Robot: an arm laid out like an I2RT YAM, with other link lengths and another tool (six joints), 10 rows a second.
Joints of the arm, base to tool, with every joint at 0 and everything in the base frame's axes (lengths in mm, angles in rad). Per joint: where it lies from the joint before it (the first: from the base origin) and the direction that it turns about. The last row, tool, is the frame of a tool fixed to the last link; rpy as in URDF.
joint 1: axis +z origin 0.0 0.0 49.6
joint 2: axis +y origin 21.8 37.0 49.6
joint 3: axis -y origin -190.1 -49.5 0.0
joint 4: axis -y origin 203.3 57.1 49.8
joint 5: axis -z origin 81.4 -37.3 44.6
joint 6: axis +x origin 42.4 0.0 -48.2
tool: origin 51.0 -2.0 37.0 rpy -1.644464 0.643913 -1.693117
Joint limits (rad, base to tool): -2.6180..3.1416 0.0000..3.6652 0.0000..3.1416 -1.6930..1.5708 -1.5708..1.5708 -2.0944..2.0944
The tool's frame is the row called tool.
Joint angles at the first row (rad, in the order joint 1, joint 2, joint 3, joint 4, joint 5, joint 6):
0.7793 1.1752 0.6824 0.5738 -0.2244 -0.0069
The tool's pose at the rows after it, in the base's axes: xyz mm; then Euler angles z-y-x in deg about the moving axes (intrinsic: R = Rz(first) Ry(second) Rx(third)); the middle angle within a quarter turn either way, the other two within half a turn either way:
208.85 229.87 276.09 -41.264 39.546 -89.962
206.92 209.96 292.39 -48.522 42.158 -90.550
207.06 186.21 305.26 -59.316 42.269 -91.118
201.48 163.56 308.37 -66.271 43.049 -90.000
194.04 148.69 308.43 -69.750 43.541 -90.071
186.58 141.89 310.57 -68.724 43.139 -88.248
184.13 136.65 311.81 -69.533 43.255 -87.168
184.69 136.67 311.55 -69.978 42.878 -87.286
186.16 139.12 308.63 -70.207 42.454 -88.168
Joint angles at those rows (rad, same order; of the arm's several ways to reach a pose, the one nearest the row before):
0.7777 1.0777 0.6704 0.4706 -0.1476 0.0496
0.7777 0.9605 0.6924 0.3266 -0.0251 0.0879
0.7754 0.8671 0.7181 0.2009 0.1542 0.0810
0.7748 0.7662 0.6821 0.1537 0.2884 0.0816
0.7747 0.6773 0.6551 0.0928 0.3486 0.0859
0.7746 0.6142 0.6296 0.0794 0.3512 0.0689
0.7747 0.5870 0.6172 0.0805 0.3778 0.0621
0.7739 0.5901 0.6178 0.0813 0.3827 0.0557
0.7747 0.6010 0.6159 0.0813 0.3769 0.0541

